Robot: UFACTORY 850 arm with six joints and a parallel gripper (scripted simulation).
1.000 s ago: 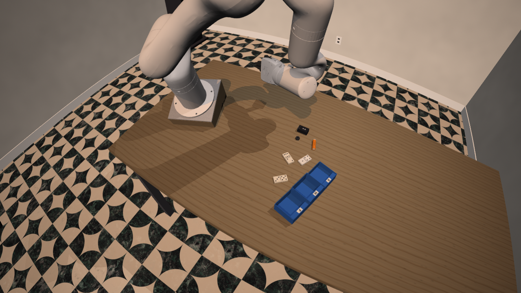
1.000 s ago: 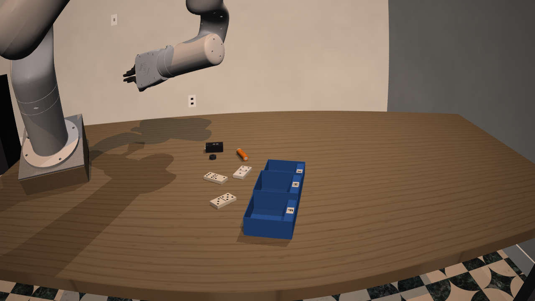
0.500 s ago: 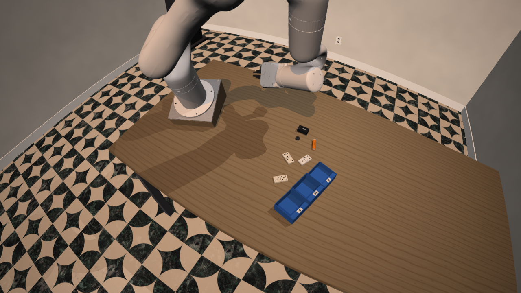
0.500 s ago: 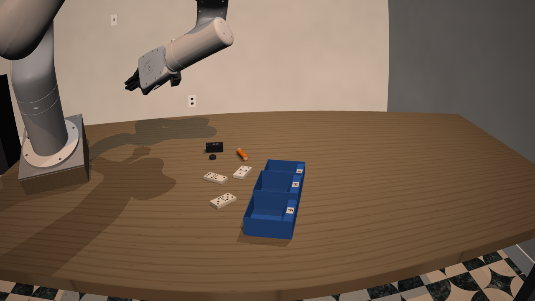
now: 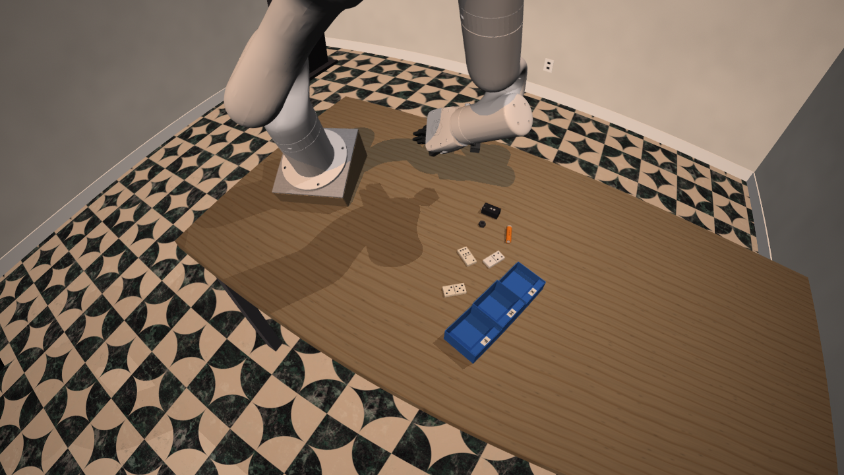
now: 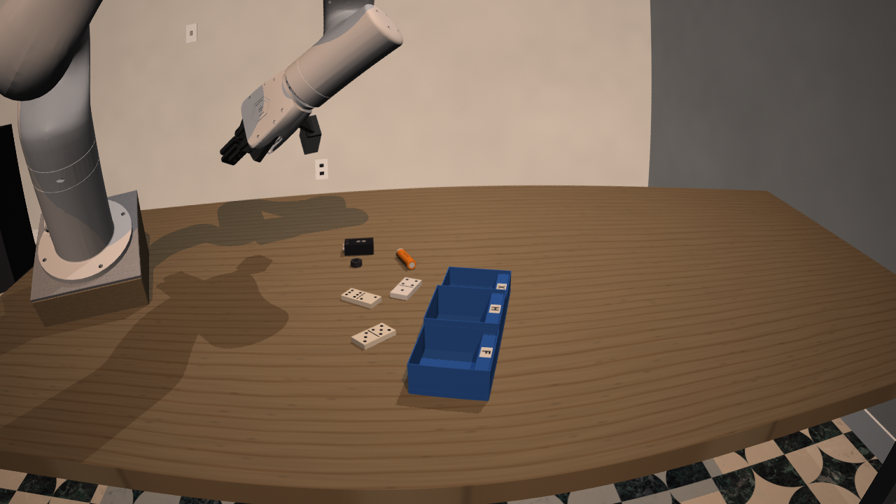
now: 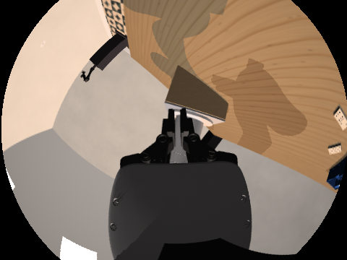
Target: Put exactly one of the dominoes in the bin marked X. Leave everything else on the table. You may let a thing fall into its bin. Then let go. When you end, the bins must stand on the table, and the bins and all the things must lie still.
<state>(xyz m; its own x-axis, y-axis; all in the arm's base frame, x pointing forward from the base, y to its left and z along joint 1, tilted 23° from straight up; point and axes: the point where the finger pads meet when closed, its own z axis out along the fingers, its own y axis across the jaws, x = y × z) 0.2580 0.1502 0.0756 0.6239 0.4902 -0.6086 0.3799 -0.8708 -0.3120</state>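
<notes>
The bin marked X lies 320 mm ahead of my hand, 260 mm to the right of it and 170 mm below it. Round my hand: orange battery 270 mm ahead, 40 mm to the right, 180 mm below; black box 190 mm ahead, 10 mm to the left, 180 mm below; black nut 190 mm ahead, 40 mm to the right, 190 mm below.
</notes>
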